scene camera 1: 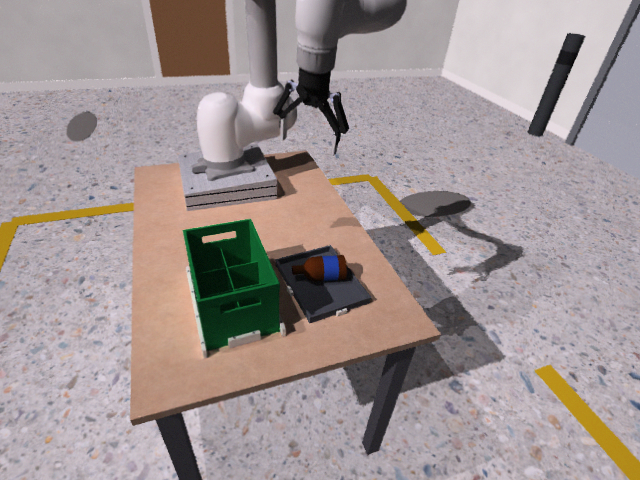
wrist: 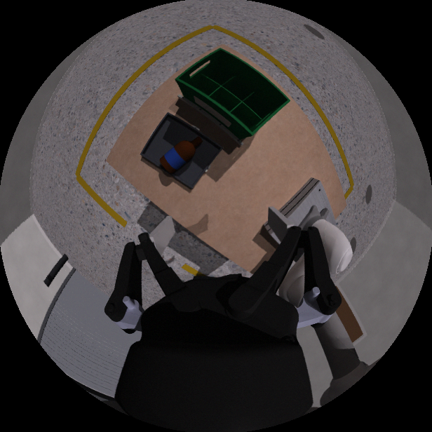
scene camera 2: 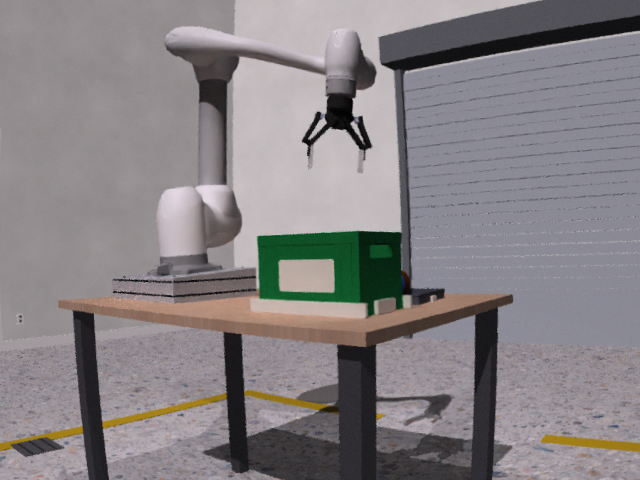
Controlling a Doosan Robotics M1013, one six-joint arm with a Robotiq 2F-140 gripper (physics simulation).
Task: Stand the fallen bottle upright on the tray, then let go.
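Places are measured from the arm's base along level axes (x back, y up, z left), in metres.
Pixels of known places: gripper, fingertip midpoint: [scene camera 1: 308,146] [scene camera 2: 335,170]; arm's base, origin of the base link: [scene camera 1: 225,166] [scene camera 2: 184,272].
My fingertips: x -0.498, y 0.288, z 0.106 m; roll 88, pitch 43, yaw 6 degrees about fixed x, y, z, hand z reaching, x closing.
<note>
Ahead of a thing's pixels: the offset from my fingertips to its middle. "*": to the spot under its first point. Level surfaces: height alone.
A brown bottle with a blue label @[dx -0.141, dy -0.324, dz -0.018 m] [scene camera 1: 330,268] [wrist: 176,157] lies on its side on the dark tray @[* dx -0.289, dy -0.352, dz -0.035 m] [scene camera 1: 336,311] [wrist: 154,132]. In scene camera 1 its neck points left, toward the green crate. In scene camera 2 a small part of the bottle [scene camera 2: 405,282] shows past the crate, and the rest is hidden. My gripper [scene camera 1: 310,146] [scene camera 2: 335,167] [wrist: 219,219] is wide open and empty, with its fingers pointing down. It hangs high above the table, nearer the robot's base than the bottle, well apart from bottle and tray.
A green crate with compartments @[dx -0.133, dy -0.279, dz -0.278 m] [scene camera 1: 238,320] [scene camera 2: 309,242] [wrist: 212,113] stands beside the tray, its walls higher than the tray's rim. Pale strips @[* dx -0.143, dy -0.349, dz -0.383 m] [scene camera 2: 310,307] run along the crate's foot. The arm's base plate [scene camera 1: 231,196] [scene camera 2: 174,290] stands at the far end of the wooden table @[dy -0.366 m] [scene camera 1: 165,379] [scene camera 2: 217,313].
</note>
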